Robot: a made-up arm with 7 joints.
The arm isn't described. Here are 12 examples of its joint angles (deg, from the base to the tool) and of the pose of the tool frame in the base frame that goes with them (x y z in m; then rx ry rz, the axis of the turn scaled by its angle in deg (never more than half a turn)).
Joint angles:
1: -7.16 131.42 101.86 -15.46 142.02 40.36 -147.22
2: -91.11 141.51 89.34 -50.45 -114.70 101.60 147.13
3: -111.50 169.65 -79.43 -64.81 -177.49 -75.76 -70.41
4: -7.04 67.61 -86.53 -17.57 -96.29 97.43 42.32
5: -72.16 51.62 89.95 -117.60 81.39 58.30 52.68
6: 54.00 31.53 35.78 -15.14 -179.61 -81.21 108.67
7: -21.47 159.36 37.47 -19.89 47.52 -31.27 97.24
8: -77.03 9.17 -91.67 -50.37 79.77 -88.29 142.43
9: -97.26 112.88 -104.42 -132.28 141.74 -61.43 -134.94
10: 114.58 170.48 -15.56 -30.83 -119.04 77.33 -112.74
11: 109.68 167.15 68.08 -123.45 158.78 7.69 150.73
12: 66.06 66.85 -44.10 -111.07 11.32 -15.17 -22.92
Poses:
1: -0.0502 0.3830 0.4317 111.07 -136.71 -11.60
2: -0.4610 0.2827 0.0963 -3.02 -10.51 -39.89
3: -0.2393 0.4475 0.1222 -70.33 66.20 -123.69
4: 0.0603 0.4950 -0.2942 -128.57 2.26 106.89
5: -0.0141 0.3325 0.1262 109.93 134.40 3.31
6: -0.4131 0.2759 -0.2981 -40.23 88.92 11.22
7: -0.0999 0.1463 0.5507 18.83 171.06 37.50
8: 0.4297 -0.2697 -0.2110 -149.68 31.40 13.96
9: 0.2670 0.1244 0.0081 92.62 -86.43 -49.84
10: 0.3574 0.4002 -0.2002 -18.27 -5.61 -48.29
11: 0.2192 -0.0769 -0.2373 6.90 74.92 135.97
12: -0.1843 0.1121 -0.3145 -22.59 -32.10 -55.90
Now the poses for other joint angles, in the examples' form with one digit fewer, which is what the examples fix.
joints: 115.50 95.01 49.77 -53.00 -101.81 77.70 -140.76
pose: -0.018 0.544 0.020 29.3 -97.1 -13.4
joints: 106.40 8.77 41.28 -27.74 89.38 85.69 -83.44
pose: -0.571 -0.039 0.050 -16.5 26.5 84.8
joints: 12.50 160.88 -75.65 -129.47 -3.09 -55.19 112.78
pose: 0.051 0.302 0.010 -22.3 15.6 12.4
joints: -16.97 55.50 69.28 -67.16 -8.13 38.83 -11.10
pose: 0.154 0.493 0.018 67.3 -59.3 46.7
